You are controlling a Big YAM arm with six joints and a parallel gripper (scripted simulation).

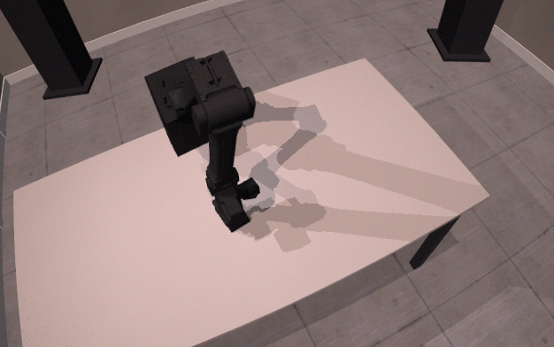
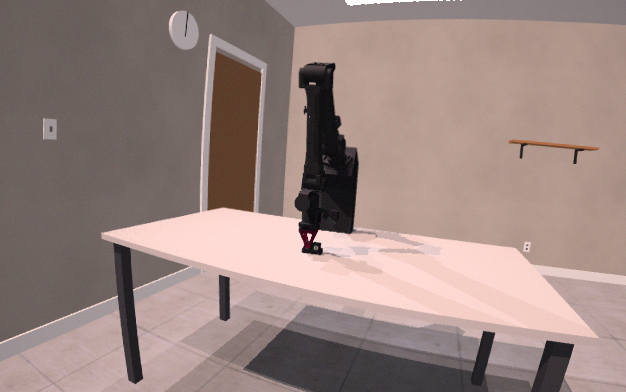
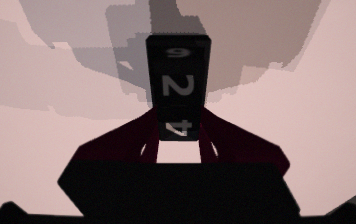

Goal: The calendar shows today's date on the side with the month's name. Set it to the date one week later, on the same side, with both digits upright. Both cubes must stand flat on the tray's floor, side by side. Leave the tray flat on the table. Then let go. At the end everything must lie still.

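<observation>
My hand is right at the black calendar block. Also, from my hand: black tray: 1 cm behind, 1 cm to the left, 2 cm below.
</observation>
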